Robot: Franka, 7 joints.
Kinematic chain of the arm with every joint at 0, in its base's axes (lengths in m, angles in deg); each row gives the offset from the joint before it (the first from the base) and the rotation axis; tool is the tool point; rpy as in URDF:
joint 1: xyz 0 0 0.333 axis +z
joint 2: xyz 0 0 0 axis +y
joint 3: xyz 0 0 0.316 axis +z
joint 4: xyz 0.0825 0 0 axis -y
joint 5: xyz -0.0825 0 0.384 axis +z
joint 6: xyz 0 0 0 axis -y
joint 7: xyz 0.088 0 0 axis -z
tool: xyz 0 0 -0.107 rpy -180 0 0
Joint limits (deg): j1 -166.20..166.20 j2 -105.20..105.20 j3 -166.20..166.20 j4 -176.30..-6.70 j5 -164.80..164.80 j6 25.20..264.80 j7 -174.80..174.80
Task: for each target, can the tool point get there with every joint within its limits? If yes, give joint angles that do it. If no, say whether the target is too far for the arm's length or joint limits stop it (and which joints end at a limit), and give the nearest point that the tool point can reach.
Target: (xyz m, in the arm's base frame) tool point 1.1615 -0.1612 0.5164
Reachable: no: too far | nearest point 0.8395 -0.1165 0.4656 | short by 0.329 m
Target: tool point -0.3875 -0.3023 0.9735
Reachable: yes | joints 98.31 -45.90 55.25 -65.01 -24.42 145.09 -94.09
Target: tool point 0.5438 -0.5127 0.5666
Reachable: yes | joints -39.40 71.65 -124.53 -20.94 -17.15 216.60 -64.61
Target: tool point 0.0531 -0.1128 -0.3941
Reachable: no: joint limits stop it (at a limit: joint 2) | nearest point 0.0595 -0.1263 -0.3410 | short by 0.055 m
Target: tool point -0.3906 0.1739 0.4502
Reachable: yes | joints 55.12 89.00 107.43 -148.39 46.92 147.75 -44.75
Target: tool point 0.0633 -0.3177 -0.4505
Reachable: no: joint limits stop it (at a limit: joint 2) | nearest point 0.0621 -0.3119 -0.3596 | short by 0.091 m
